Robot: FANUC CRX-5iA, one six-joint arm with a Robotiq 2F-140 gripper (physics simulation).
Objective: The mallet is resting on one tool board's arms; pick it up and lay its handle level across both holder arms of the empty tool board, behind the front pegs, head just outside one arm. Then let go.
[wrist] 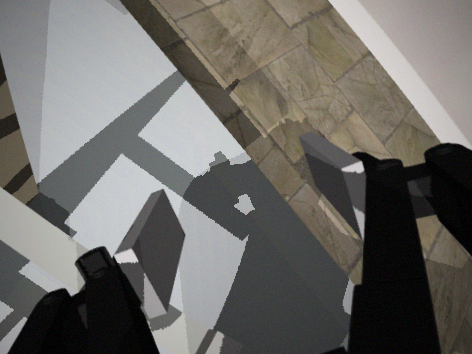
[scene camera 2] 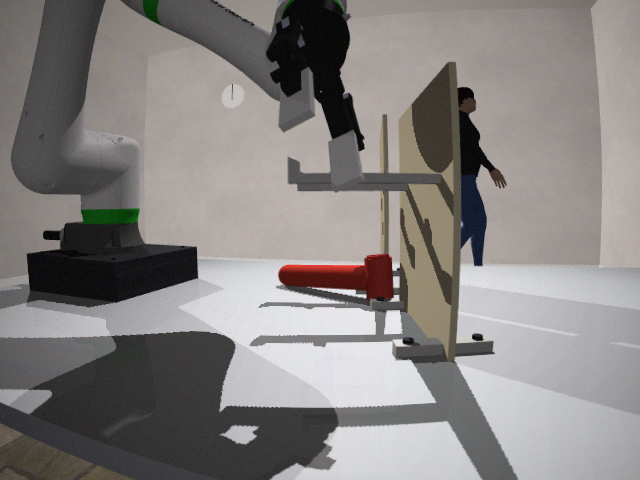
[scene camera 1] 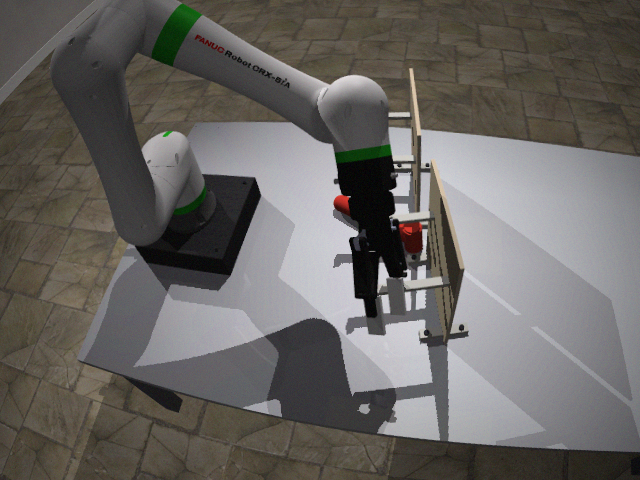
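The red mallet [scene camera 1: 412,238] [scene camera 2: 325,276] lies low at table level under the near tool board's arms. Its head is by that board's far foot and its handle points towards the robot base. The near tool board [scene camera 1: 450,242] [scene camera 2: 431,206] [wrist: 10,150] stands upright; no tool shows on its arms. The far tool board [scene camera 1: 415,134] [scene camera 2: 384,149] is partly hidden; its arms show no tool in scene camera 1. My gripper [scene camera 1: 386,304] [scene camera 2: 321,132] [wrist: 240,187] is open and empty, at the near board's near holder arm [scene camera 1: 426,283] [scene camera 2: 392,178], with one finger close beside it; contact is unclear.
The robot's black base [scene camera 1: 235,242] [scene camera 2: 111,273] is at the left on the white table [scene camera 1: 217,330]. The near board's near foot [scene camera 1: 431,334] [scene camera 2: 418,348] sticks out at table level. A person [scene camera 2: 469,149] stands beyond the boards.
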